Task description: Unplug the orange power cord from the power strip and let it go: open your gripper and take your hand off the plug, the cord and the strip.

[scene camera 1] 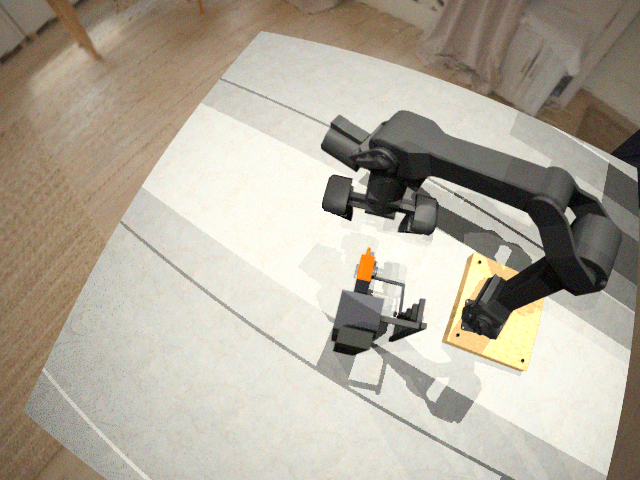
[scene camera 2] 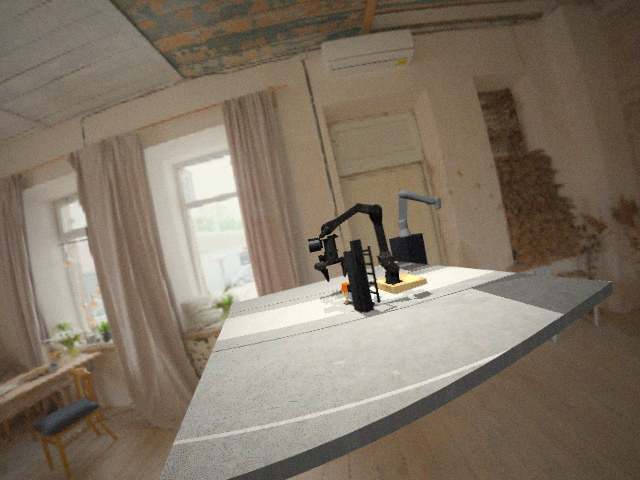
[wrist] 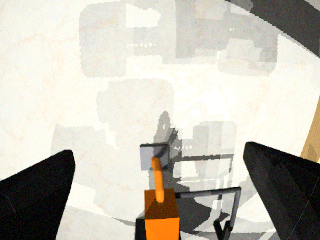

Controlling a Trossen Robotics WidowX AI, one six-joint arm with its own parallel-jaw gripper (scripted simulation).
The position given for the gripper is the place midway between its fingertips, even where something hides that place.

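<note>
Holding nothing, the gripper (scene camera 1: 375, 224) is open, and the wrist view also shows the gripper (wrist: 160, 156).
</note>
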